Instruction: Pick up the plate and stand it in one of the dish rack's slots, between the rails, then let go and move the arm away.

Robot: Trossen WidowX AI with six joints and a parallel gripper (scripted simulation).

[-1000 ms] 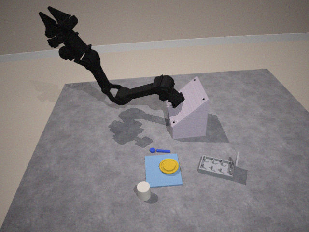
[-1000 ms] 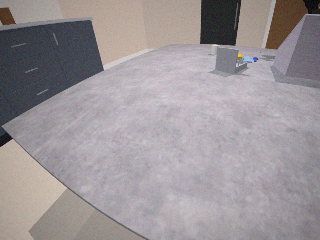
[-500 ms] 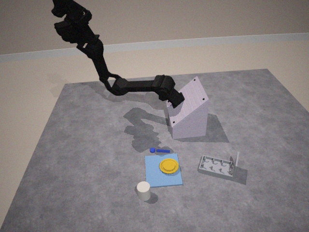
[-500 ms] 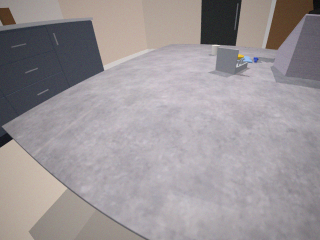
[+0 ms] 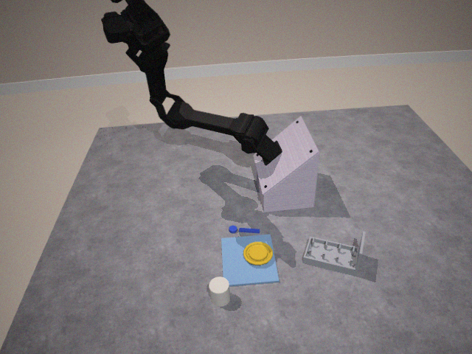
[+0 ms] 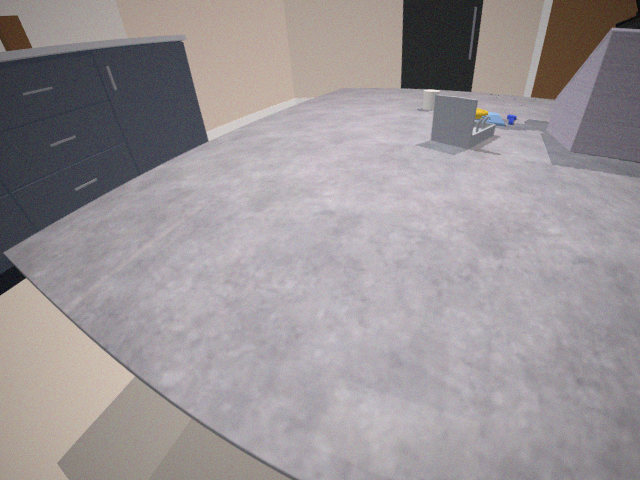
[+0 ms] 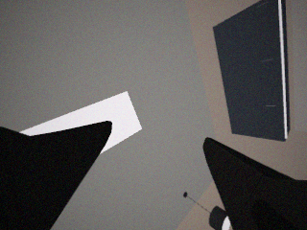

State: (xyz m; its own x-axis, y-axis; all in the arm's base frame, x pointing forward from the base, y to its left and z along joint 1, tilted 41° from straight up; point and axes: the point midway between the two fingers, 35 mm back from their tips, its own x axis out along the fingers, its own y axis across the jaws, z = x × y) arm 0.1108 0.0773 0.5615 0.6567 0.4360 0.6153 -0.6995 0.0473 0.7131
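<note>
Right now my gripper tip is 600 mm above the yellow plate, 210 mm to the right of it and 180 mm short of it. Also, from my gripper tip: white cup 590 mm below, 280 mm ahead, 110 mm to the left; then light blue mat 610 mm below, 190 mm to the left, 180 mm ahead; then blue spoon 610 mm below, 180 mm to the left, 80 mm ahead.
</note>
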